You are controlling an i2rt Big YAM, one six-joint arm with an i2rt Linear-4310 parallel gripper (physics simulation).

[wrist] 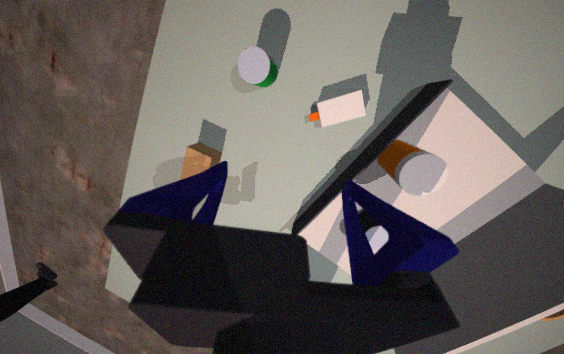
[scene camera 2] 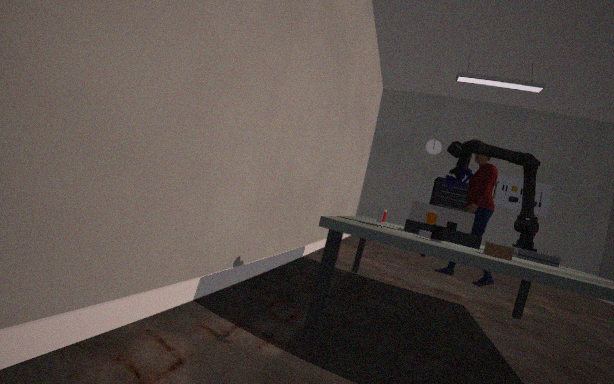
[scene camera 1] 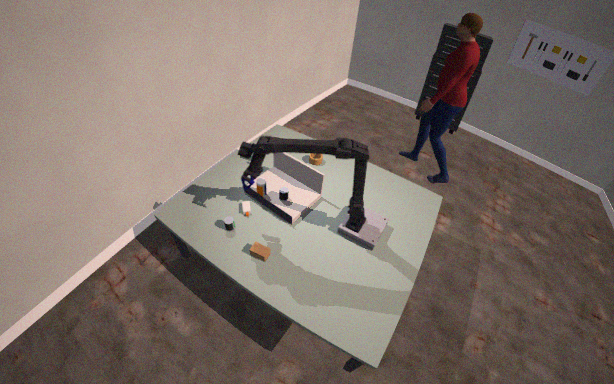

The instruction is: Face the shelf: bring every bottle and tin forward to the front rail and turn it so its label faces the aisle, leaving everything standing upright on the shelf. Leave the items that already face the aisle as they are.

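Pixels of known places: gripper, between the fingertips: (wrist: 287, 177) (scene camera 2: 454, 187) (scene camera 1: 248, 184); arm's base, origin of its link: (scene camera 2: 523, 249) (scene camera 1: 355, 222).
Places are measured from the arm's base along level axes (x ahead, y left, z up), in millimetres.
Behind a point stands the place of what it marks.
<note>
The shelf (scene camera 1: 306, 202) @(x 321, y 18, z -15 mm) (wrist: 485, 145) @(x 678, y 4, z -16 mm) has a dark front rail (scene camera 1: 272, 207) @(x 463, y 169, z -18 mm) (wrist: 372, 155) @(x 562, y 158, z 1 mm). An orange and dark blue tin with a pale lid (scene camera 1: 261, 187) @(x 563, y 142, z 68 mm) (scene camera 2: 431, 218) @(x 584, y 151, z 46 mm) (wrist: 397, 155) @(x 585, y 151, z 59 mm) stands upright close behind the rail, its orange side toward it. A smaller dark tin with a pale lid (scene camera 1: 283, 194) @(x 438, y 93, z 44 mm) (scene camera 2: 452, 226) @(x 453, y 97, z 31 mm) stands on the shelf; in the wrist view it is partly hidden by a finger. Its label side cannot be made out. My gripper (scene camera 1: 248, 181) @(x 528, y 283, z 216 mm) (wrist: 287, 177) @(x 528, y 283, z 216 mm) is open and empty, above the rail's far-left end in scene camera 1.
On the table are a green tin with pale lid (scene camera 1: 229, 223) @(x 565, y 428, z 15 mm) (wrist: 255, 65) @(x 585, y 411, z 17 mm), a white box with orange tip (scene camera 1: 246, 207) @(x 592, y 257, z -25 mm) (wrist: 341, 108) @(x 601, y 250, z -25 mm), a brown block (scene camera 1: 260, 251) @(x 324, y 458, z -3 mm) (scene camera 2: 498, 250) @(x 350, y 481, z -25 mm), an orange ring-like item (scene camera 1: 315, 159) @(x 485, y -362, z -4 mm) behind the shelf, and a red item (scene camera 2: 384, 216) @(x 842, y -138, z -5 mm). A person (scene camera 1: 457, 75) stands beyond.
</note>
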